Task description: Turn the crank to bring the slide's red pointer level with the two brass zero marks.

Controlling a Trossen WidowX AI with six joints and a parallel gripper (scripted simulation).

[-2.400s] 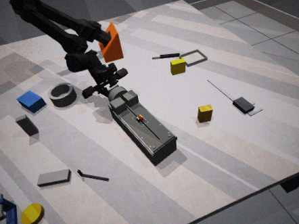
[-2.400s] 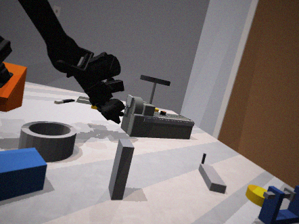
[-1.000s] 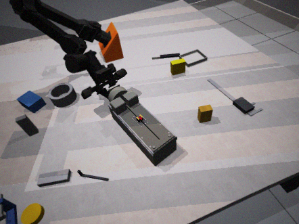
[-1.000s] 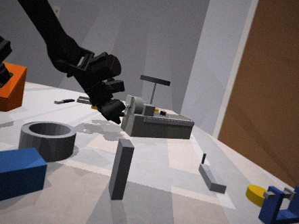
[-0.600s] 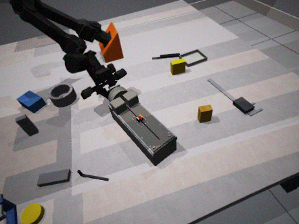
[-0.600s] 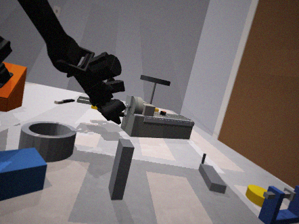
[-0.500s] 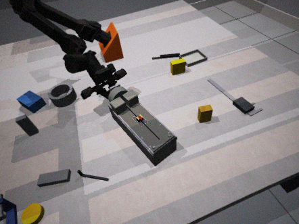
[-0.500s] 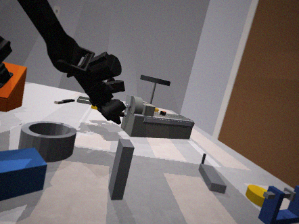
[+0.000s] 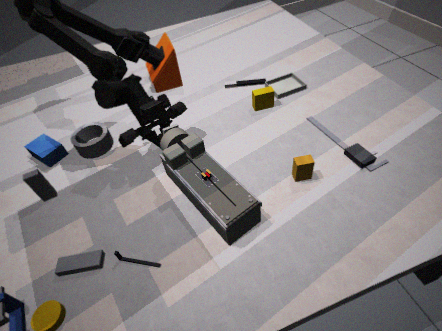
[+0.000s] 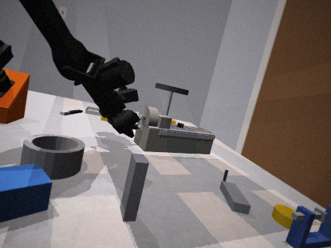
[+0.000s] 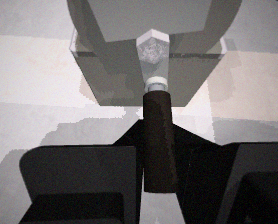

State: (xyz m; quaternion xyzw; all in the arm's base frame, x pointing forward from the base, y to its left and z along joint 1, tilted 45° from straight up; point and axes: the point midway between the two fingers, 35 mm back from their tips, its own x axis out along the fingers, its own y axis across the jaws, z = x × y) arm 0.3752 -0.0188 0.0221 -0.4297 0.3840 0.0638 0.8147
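Now: the red pointer 15 cm ahead of my gripper tip, 7 cm to the left of it and 5 cm above it. From my gripper tip the other things lie so: black hex key 25 cm ahead, 12 cm to the right, 2 cm below; then dark crank handle 3 cm above, 2 cm behind, 1 cm to the right; then blue block 34 cm to the right, 14 cm behind, 1 cm below.
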